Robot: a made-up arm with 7 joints.
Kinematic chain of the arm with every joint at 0, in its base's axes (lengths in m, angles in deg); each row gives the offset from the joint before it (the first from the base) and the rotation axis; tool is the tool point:
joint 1: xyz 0 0 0.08 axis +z
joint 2: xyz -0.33 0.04 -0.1 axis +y
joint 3: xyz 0.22 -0.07 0 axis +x
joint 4: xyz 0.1 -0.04 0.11 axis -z
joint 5: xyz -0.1 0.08 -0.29 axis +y
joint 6: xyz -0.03 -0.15 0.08 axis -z
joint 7: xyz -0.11 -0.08 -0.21 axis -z
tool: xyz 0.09 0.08 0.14
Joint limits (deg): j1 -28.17..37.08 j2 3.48..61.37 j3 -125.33..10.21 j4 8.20..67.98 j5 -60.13..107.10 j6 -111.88..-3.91 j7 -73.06..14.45
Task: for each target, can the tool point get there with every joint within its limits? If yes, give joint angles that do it. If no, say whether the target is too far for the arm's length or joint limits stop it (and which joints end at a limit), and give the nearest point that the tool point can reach.
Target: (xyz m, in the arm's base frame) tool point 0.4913 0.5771 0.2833
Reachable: no: joint limits stop it (at a limit: joint 1, joint 3, joint 4, joint 5, joint 7) | nearest point -0.0250 0.0814 0.1466 | short by 0.729 m
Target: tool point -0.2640 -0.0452 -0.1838
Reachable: yes | joints -14.00 27.13 -5.60 24.68 49.50 -53.72 -17.85
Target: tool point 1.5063 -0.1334 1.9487
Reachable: no: too far | nearest point 0.0062 -0.2109 0.2619 | short by 2.259 m
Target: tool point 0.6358 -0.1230 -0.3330
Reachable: no: joint limits stop it (at a limit: joint 1, joint 2, joint 4, joint 6, joint 7) | nearest point 0.1206 -0.2047 -0.0797 | short by 0.580 m
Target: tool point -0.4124 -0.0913 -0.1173
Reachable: yes | joints -7.28 55.22 -60.86 42.06 6.13 -37.26 -62.92
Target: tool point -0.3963 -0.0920 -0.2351
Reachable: yes | joints -13.58 46.80 -9.20 18.50 -26.58 -98.72 -25.81
